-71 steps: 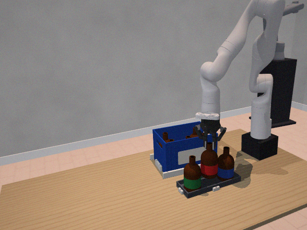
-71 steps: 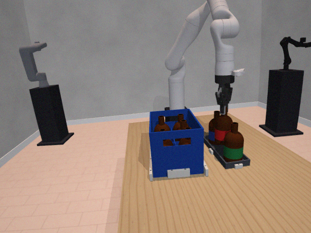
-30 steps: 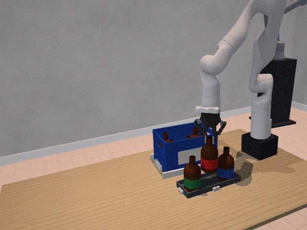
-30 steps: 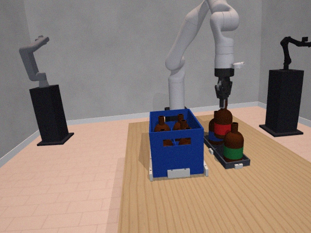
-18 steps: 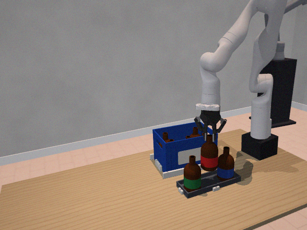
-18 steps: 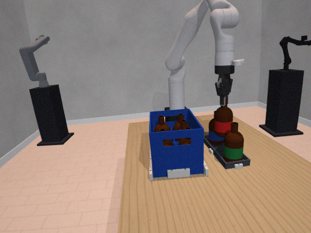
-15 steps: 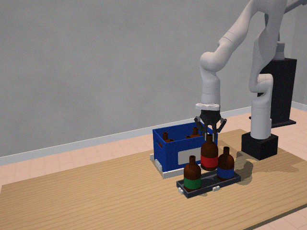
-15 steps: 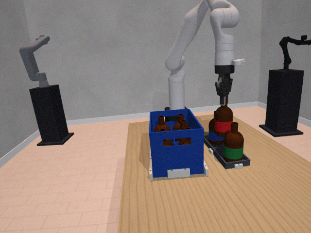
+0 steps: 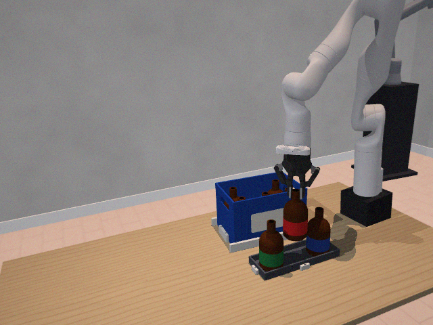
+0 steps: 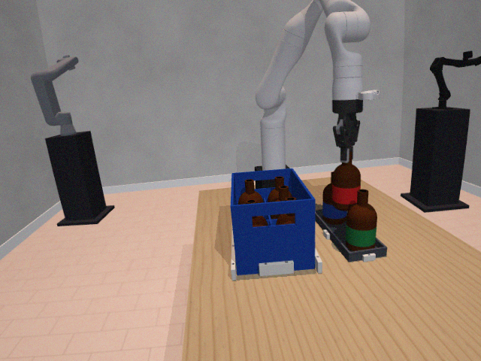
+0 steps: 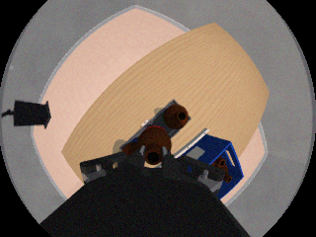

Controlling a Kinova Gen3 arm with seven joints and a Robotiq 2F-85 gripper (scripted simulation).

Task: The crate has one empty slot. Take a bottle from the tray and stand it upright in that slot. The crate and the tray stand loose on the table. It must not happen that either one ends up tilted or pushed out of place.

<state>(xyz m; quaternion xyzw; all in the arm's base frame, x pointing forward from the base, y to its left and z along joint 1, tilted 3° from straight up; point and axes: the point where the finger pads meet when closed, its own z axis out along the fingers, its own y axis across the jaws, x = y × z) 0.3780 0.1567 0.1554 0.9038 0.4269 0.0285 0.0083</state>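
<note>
My hand is 7 cm above the red-banded bottle. The rest, counted from my hand: dark tray 22 cm below; then blue crate 22 cm to the right, 15 cm below, 2 cm ahead.
</note>
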